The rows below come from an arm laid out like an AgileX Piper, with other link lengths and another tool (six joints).
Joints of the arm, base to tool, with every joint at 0 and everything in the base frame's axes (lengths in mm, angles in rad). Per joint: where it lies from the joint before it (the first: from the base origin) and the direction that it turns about. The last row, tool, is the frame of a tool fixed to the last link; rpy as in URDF.
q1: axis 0 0 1 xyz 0 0 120.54
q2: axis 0 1 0 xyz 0 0 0
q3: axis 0 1 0 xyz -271.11 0 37.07
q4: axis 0.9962 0 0.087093 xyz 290.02 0 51.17
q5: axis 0 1 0 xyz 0 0 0
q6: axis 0.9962 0 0.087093 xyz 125.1 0 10.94
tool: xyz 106.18 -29 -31.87 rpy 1.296 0.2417 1.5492
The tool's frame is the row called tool.
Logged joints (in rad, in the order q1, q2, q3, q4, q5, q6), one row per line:
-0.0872 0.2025 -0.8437 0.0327 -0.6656 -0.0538
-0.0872 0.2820 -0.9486 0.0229 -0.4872 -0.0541
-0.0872 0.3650 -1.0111 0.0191 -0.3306 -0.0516
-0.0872 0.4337 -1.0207 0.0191 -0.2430 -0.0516
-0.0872 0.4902 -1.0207 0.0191 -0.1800 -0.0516
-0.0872 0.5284 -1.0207 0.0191 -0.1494 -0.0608
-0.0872 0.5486 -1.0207 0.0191 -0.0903 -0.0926
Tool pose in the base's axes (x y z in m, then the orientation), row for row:
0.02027 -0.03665 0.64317 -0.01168 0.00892 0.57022 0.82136
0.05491 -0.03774 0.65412 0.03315 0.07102 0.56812 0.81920
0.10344 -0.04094 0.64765 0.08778 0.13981 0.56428 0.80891
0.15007 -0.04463 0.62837 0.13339 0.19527 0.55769 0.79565
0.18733 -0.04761 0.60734 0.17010 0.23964 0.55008 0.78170
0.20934 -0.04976 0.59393 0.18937 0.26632 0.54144 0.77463
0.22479 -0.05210 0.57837 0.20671 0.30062 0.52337 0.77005
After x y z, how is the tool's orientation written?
As a quaternion, x y z w.
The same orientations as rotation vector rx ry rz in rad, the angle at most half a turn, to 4 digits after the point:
-0.0249 0.0190 1.2136
0.0706 0.1513 1.2101
0.1877 0.2989 1.2064
0.2866 0.4195 1.1982
0.3673 0.5175 1.1879
0.4100 0.5766 1.1724
0.4483 0.6520 1.1352

